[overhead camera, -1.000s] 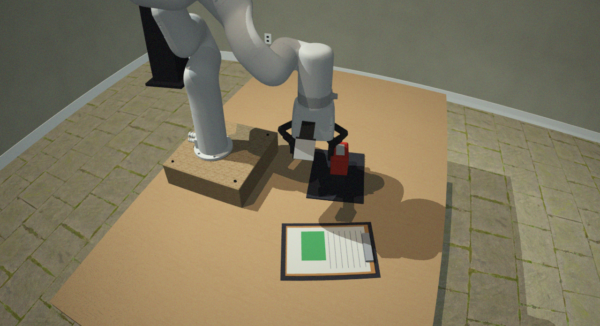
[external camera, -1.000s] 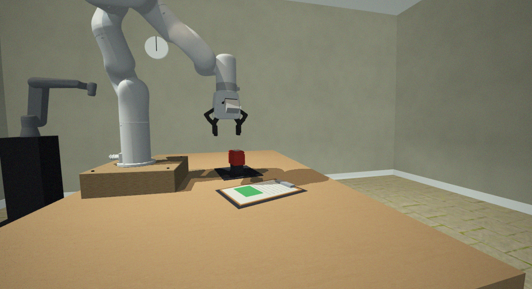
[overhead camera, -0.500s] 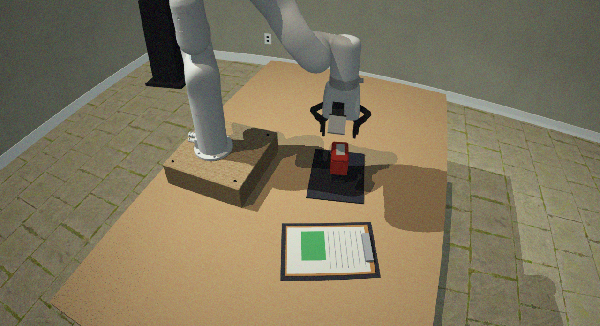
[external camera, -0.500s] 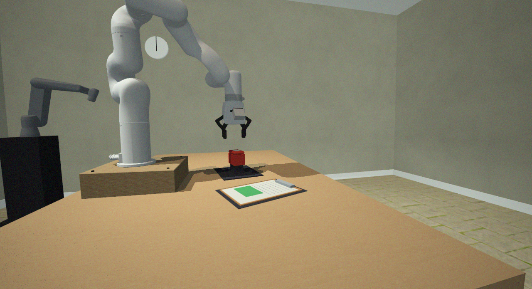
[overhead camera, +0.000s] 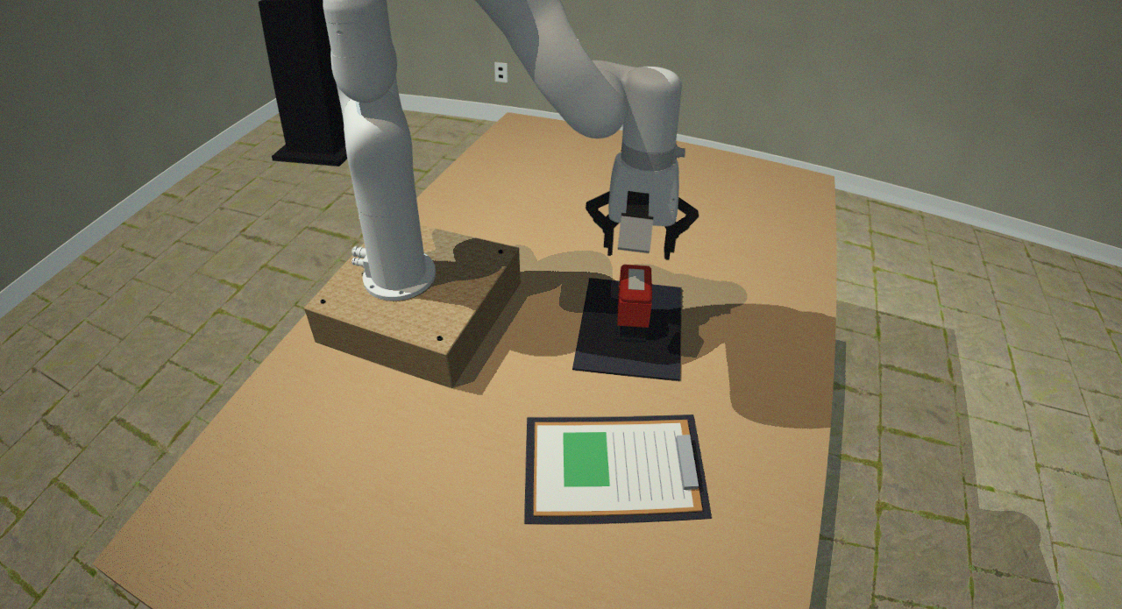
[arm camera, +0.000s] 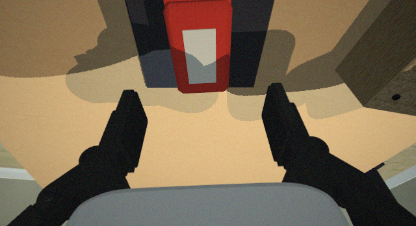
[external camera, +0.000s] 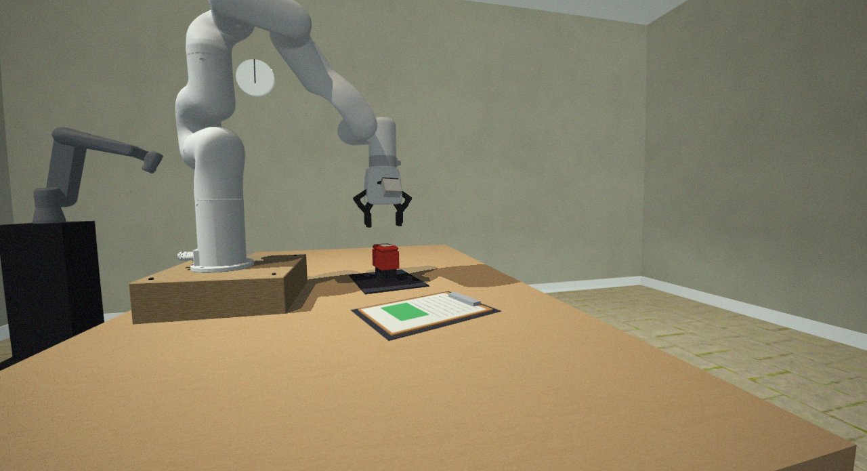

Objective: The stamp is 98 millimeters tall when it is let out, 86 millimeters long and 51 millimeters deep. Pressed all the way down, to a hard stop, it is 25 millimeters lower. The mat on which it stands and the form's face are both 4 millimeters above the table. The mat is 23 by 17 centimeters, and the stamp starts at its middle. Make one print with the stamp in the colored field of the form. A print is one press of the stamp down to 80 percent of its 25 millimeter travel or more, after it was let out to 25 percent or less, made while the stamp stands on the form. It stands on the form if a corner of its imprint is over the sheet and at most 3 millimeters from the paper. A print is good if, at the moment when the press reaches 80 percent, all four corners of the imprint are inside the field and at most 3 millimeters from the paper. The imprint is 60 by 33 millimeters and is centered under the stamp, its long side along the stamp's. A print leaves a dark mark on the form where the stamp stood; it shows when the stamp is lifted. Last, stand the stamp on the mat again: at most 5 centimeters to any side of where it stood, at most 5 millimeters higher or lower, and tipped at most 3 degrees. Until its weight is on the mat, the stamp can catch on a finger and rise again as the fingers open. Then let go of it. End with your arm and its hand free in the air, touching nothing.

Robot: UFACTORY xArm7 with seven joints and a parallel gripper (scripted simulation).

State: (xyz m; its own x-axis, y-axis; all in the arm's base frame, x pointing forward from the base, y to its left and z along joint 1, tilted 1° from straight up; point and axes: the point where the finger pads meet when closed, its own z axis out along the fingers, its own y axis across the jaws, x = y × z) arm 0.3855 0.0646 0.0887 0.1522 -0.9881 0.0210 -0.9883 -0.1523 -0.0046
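Now: hand 110 mm above the red stamp. The rest, counted from my hand: dark mat 160 mm below.
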